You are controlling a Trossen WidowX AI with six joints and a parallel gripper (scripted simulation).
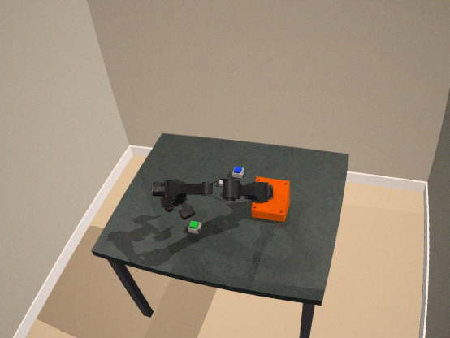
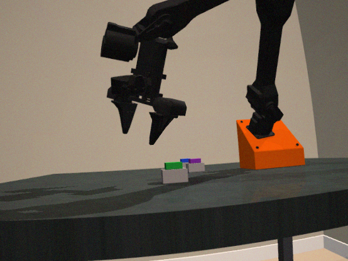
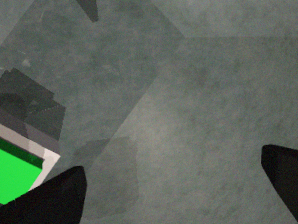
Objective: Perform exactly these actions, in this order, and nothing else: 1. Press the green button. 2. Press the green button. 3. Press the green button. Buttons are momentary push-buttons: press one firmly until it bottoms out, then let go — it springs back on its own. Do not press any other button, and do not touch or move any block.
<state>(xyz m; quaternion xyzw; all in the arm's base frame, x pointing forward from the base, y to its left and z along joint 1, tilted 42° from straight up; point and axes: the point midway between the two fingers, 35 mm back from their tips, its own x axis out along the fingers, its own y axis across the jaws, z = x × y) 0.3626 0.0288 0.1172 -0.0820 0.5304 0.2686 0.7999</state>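
Now: gripper tip 6 cm to the right of the green button, 6 cm past it and 6 cm above it. The rest, counted from my gripper tip: purple button: 19 cm behind, 18 cm to the right, 6 cm below; then blue button: 31 cm to the right, 21 cm behind, 6 cm below.
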